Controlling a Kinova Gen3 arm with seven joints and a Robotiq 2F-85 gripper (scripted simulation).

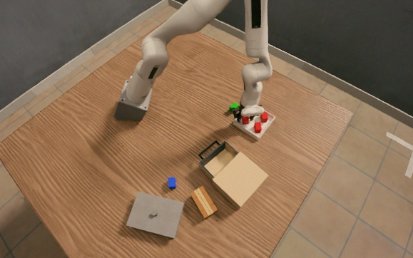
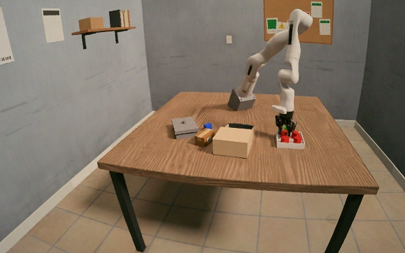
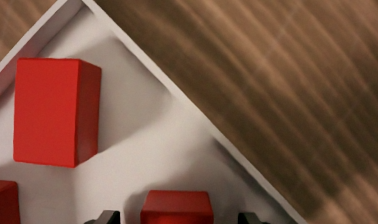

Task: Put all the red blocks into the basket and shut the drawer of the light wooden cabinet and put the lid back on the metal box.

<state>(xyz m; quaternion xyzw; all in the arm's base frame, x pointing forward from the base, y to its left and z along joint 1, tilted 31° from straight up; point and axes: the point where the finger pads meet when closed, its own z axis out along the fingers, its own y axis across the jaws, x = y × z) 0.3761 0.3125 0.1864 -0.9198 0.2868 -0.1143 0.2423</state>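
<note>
Right now the white basket is 30 mm ahead of my hand, 40 mm to the left of it and 20 mm below it. Also, from my hand: green block: 90 mm behind, 10 mm below; light wooden cabinet: 160 mm ahead, 220 mm to the right, 10 mm above; brown cardboard box: 190 mm ahead, 380 mm to the right.
</note>
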